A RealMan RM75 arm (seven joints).
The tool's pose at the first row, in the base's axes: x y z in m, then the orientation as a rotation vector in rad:
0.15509, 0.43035, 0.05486, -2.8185, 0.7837, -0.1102
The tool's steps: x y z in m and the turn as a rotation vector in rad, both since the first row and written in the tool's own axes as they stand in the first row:
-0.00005, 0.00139, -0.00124, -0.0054, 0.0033, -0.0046
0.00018, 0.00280, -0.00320, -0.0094, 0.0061, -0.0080
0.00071, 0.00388, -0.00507, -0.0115, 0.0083, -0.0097
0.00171, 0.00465, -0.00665, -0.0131, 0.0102, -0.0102
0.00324, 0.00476, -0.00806, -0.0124, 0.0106, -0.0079
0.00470, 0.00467, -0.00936, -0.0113, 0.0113, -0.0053
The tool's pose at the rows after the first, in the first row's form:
0.15419, 0.42899, 0.05576, -2.8260, 0.7794, -0.1137
0.15343, 0.42733, 0.05735, -2.8317, 0.7763, -0.1167
0.15310, 0.42580, 0.05894, -2.8347, 0.7750, -0.1194
0.15337, 0.42435, 0.06032, -2.8367, 0.7751, -0.1216
0.15444, 0.42321, 0.06169, -2.8352, 0.7783, -0.1220
0.15557, 0.42229, 0.06300, -2.8332, 0.7818, -0.1230

